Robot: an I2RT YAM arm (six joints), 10 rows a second.
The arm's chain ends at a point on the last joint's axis. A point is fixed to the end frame.
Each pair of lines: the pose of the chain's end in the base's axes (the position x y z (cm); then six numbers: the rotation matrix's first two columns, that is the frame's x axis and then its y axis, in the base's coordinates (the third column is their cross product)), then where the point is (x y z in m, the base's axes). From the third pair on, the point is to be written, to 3 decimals.
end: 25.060, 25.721, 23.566, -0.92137, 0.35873, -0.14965, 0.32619, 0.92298, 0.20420
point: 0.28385 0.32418 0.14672
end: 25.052, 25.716, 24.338, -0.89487, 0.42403, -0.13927, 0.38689, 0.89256, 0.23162
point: 0.28840 0.32435 0.15648
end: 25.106, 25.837, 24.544, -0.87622, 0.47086, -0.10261, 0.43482, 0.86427, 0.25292
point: 0.290 0.327 0.160
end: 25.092, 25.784, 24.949, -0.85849, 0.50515, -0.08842, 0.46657, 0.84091, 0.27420
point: 0.292 0.327 0.166
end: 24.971, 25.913, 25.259, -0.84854, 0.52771, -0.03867, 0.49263, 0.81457, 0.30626
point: 0.291 0.332 0.172
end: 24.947, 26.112, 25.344, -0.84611, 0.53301, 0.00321, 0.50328, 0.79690, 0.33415
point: 0.289 0.337 0.175
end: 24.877, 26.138, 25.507, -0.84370, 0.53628, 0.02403, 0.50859, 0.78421, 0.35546
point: 0.288 0.340 0.179
